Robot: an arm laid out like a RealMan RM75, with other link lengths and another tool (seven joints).
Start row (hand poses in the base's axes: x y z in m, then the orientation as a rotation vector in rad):
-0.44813, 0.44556, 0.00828, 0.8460, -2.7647, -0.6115
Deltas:
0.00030, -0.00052, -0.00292, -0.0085, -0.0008, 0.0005
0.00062, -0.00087, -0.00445, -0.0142, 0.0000, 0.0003
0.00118, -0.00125, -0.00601, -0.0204, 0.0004, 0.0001
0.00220, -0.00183, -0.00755, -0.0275, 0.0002, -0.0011
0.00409, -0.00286, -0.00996, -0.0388, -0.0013, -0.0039
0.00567, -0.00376, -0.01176, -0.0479, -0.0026, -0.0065
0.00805, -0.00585, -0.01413, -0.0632, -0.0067, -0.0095
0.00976, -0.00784, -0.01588, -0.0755, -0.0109, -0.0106
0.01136, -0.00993, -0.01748, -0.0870, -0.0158, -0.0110
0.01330, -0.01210, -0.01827, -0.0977, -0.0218, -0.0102
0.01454, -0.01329, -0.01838, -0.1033, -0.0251, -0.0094
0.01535, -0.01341, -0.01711, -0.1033, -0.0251, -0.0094
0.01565, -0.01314, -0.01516, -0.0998, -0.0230, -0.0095
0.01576, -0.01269, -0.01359, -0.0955, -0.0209, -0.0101
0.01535, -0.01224, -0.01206, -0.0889, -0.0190, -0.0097
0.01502, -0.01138, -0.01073, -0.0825, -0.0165, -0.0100
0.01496, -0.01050, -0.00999, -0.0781, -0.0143, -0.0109
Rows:
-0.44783, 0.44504, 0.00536, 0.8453, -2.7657, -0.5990
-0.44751, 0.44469, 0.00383, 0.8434, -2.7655, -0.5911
-0.44695, 0.44431, 0.00227, 0.8416, -2.7657, -0.5824
-0.44593, 0.44373, 0.00073, 0.8386, -2.7670, -0.5724
-0.44404, 0.44270, -0.00168, 0.8333, -2.7706, -0.5563
-0.44246, 0.44180, -0.00348, 0.8286, -2.7737, -0.5433
-0.44008, 0.43971, -0.00585, 0.8234, -2.7796, -0.5208
-0.43837, 0.43772, -0.00760, 0.8215, -2.7843, -0.5022
-0.43677, 0.43563, -0.00920, 0.8209, -2.7892, -0.4844
-0.43483, 0.43346, -0.00999, 0.8228, -2.7941, -0.4672
-0.43359, 0.43227, -0.01010, 0.8243, -2.7966, -0.4581
-0.43278, 0.43215, -0.00883, 0.8243, -2.7966, -0.4581
-0.43248, 0.43242, -0.00688, 0.8238, -2.7948, -0.4637
-0.43237, 0.43287, -0.00531, 0.8229, -2.7933, -0.4706
-0.43278, 0.43332, -0.00378, 0.8239, -2.7913, -0.4806
-0.43311, 0.43418, -0.00245, 0.8236, -2.7891, -0.4905
-0.43317, 0.43506, -0.00171, 0.8223, -2.7876, -0.4976

